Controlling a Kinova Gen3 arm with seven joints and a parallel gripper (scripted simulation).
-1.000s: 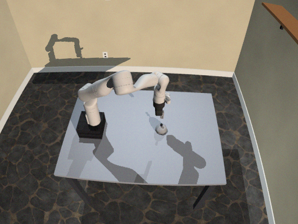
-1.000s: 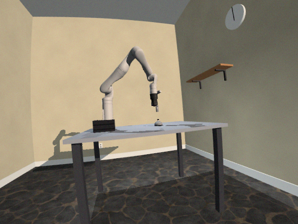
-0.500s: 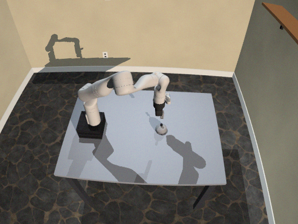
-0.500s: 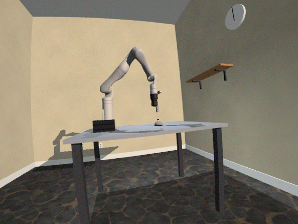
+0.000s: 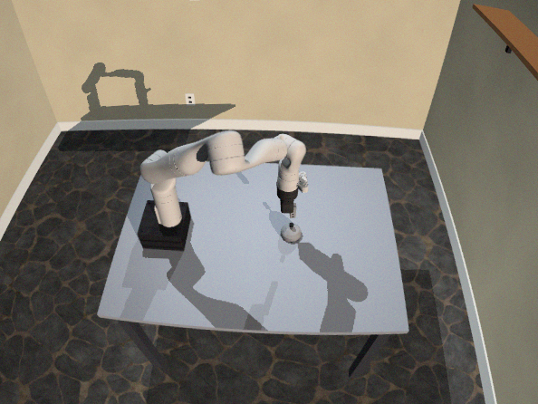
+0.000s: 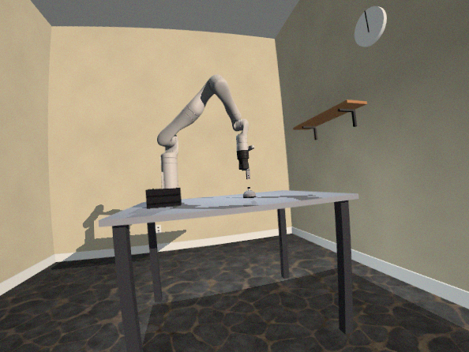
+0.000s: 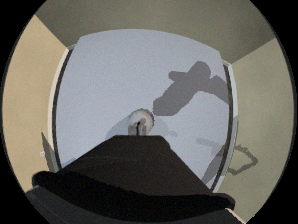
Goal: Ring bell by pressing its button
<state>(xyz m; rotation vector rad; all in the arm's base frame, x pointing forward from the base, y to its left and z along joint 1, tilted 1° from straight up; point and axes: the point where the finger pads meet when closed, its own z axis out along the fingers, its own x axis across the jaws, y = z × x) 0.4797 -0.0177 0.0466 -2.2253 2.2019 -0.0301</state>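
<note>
Now: the bell button 8 cm below my hand. The rest, counted from my hand: silver dome bell 9 cm below.
</note>
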